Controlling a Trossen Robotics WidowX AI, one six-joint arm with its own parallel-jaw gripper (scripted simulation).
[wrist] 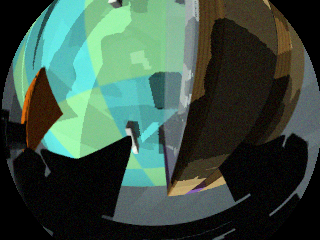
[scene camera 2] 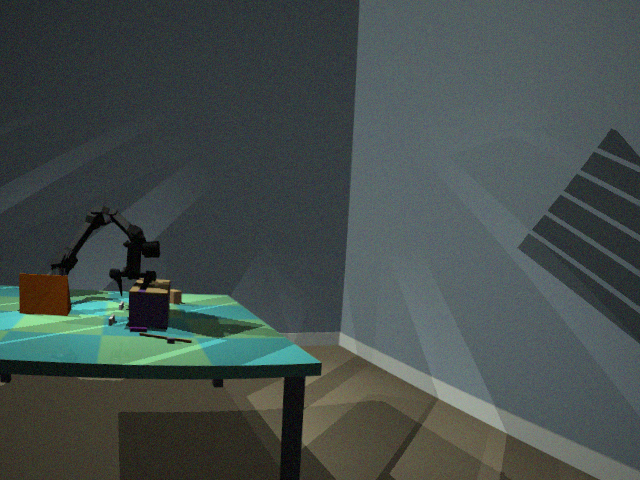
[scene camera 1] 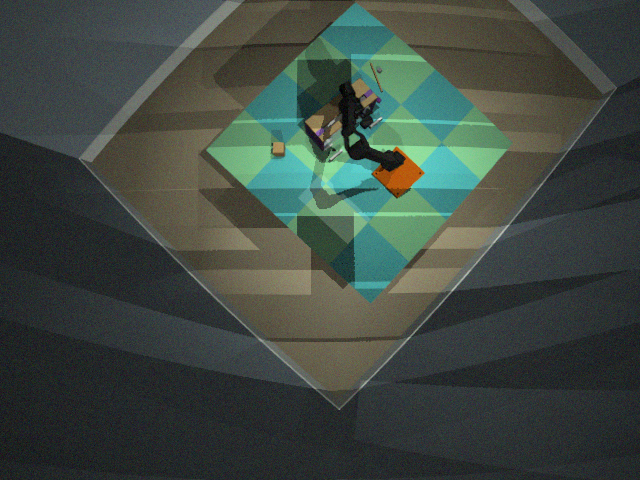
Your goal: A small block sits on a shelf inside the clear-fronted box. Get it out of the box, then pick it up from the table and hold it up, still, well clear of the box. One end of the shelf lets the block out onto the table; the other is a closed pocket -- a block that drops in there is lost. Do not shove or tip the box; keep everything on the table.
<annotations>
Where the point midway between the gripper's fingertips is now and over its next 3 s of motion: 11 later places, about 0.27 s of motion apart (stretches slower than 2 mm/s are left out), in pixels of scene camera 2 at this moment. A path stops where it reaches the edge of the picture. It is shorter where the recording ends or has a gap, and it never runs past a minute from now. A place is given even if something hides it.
The gripper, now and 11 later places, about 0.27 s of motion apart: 131, 296; 131, 297; 131, 297; 131, 298; 131, 298; 130, 298; 130, 298; 129, 298; 129, 294; 130, 283; 130, 283; 129, 283
</annotations>
